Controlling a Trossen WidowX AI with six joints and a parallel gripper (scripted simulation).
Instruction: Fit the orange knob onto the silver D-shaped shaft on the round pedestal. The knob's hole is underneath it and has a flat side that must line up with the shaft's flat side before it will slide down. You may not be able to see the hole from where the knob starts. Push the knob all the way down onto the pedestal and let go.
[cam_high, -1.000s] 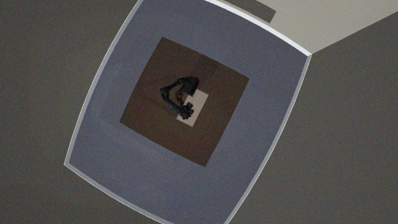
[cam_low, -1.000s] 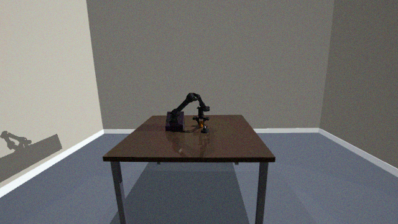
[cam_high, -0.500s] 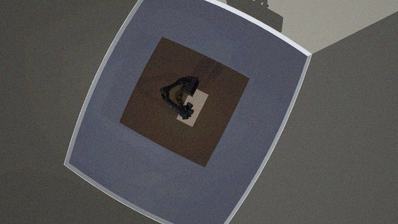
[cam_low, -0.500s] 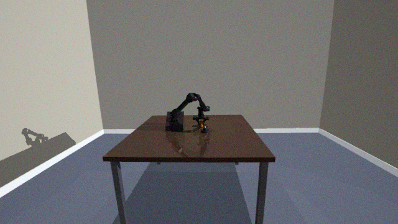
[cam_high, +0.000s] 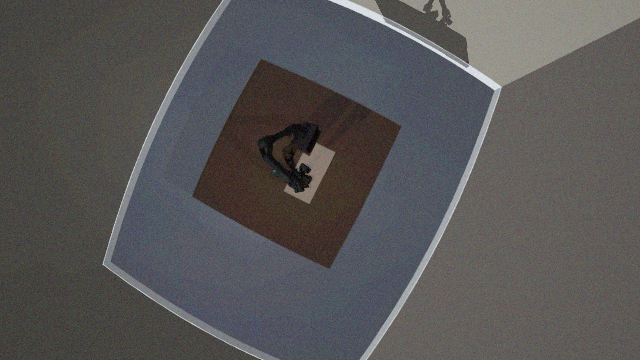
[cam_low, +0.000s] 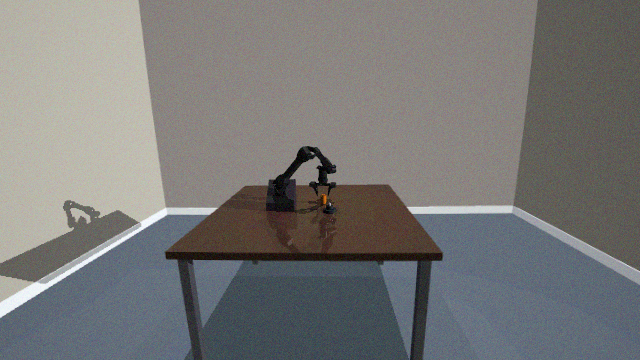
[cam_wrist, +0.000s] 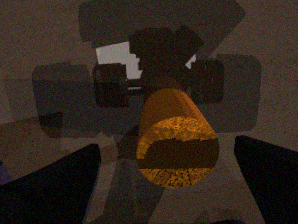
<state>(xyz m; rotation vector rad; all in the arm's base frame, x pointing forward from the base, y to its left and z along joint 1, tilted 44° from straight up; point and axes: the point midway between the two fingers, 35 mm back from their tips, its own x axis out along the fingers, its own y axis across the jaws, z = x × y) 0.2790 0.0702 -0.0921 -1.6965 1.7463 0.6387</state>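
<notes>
Right now my gripper tip is 1 cm above the orange knob. From my gripper tip the other things lie so: dark round pedestal: 18 cm to the right, 5 cm ahead, 2 cm below.
</notes>
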